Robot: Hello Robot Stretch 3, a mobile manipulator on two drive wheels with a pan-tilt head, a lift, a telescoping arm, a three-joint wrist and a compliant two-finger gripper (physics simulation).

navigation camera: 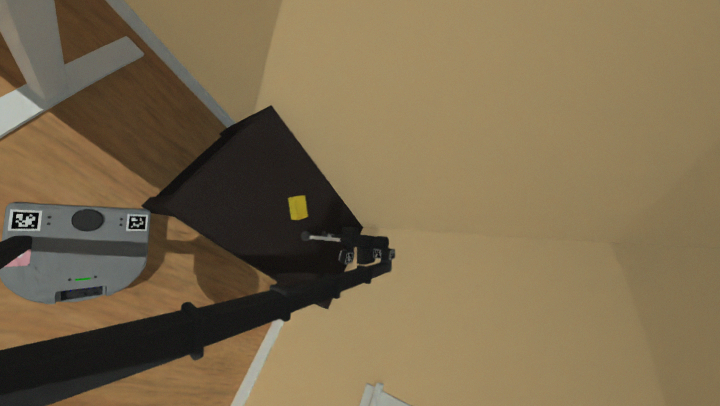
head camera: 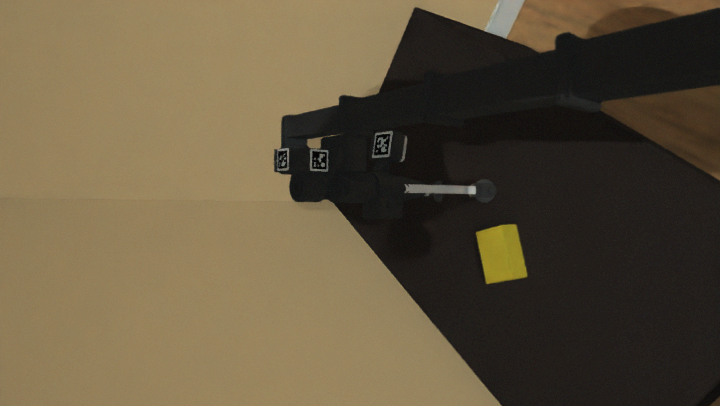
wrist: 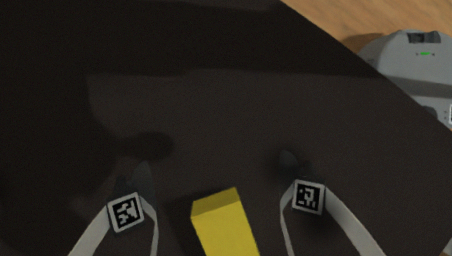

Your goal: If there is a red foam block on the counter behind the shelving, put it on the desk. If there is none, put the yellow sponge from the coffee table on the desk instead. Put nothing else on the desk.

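Frame: origin at the robot's base, x ahead, y left, z up, level; centimetres.
Seen in the pictures: gripper, fingertip midpoint: [navigation camera: 311, 235] [head camera: 467, 191]; robot's base, link origin: [navigation camera: 88, 218].
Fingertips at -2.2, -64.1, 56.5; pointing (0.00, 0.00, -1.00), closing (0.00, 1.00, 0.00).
Offsets run from my fingertips to a thing's top centre, as dx, dy, dz. "spot": to the spot under its first point. Level surfaces: height alone.
The yellow sponge @(+11.6, +0.7, -6.9) [head camera: 501, 254] [navigation camera: 297, 207] [wrist: 227, 235] lies on the dark coffee table @(dz -11.4) [head camera: 605, 302] [navigation camera: 226, 186] [wrist: 225, 110]. My gripper [head camera: 485, 190] [navigation camera: 305, 235] [wrist: 216, 173] is open and empty over the table. In the head view its fingers line up one behind the other, a little above the sponge in the picture. In the wrist view the sponge shows at the bottom edge, between the two spread fingers and cut off by the frame. The gripper's height above the table is hard to tell. No red foam block shows in these views.
Tan walls [head camera: 126, 126] [navigation camera: 478, 126] meet in a corner beside the table. My arm [head camera: 504, 75] [navigation camera: 126, 332] crosses above the table's edge. My grey base [navigation camera: 50, 277] [wrist: 405, 65] stands beside the table. A white leg and foot @(spot: +43.7, +77.7, -18.6) [navigation camera: 35, 50] stand at the upper left of the navigation view.
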